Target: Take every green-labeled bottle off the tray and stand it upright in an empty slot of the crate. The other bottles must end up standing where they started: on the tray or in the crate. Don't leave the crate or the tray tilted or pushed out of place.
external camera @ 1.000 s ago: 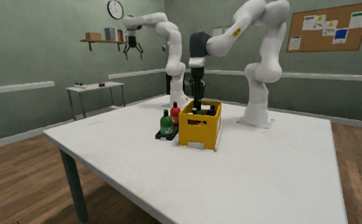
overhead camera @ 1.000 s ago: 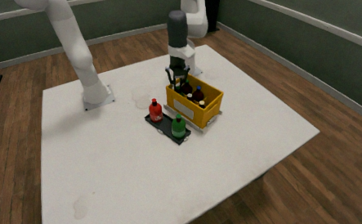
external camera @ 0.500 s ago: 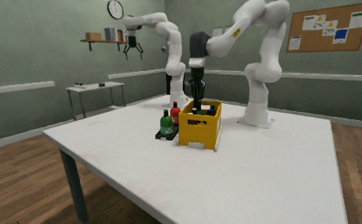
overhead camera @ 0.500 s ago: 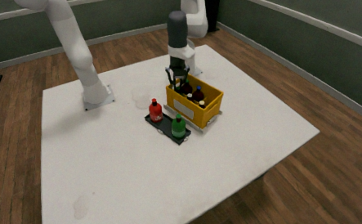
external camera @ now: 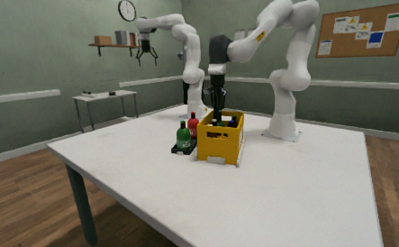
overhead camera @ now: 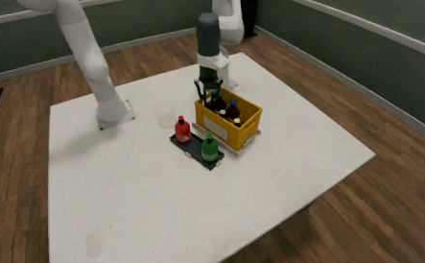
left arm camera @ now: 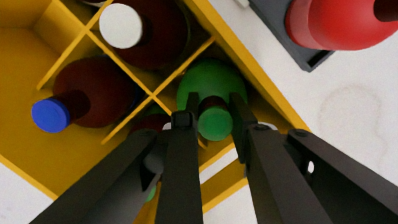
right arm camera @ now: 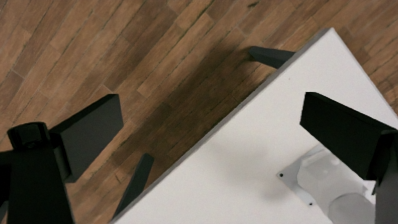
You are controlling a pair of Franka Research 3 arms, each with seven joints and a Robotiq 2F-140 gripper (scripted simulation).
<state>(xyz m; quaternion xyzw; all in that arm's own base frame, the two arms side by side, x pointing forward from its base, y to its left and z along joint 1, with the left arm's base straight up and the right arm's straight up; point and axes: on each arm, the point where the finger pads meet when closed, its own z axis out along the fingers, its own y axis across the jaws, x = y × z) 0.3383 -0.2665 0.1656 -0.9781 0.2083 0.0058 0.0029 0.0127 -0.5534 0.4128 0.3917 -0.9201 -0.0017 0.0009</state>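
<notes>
The yellow crate lies 80 mm below my left hand, 70 mm to the left of it and 60 mm ahead of it. Also, from my left hand: red bottle 160 mm to the right, 80 mm below, 20 mm ahead; tray 150 mm below, 120 mm to the right, 110 mm ahead; blue-capped bottle 110 mm to the left, 80 mm below, 50 mm ahead.
</notes>
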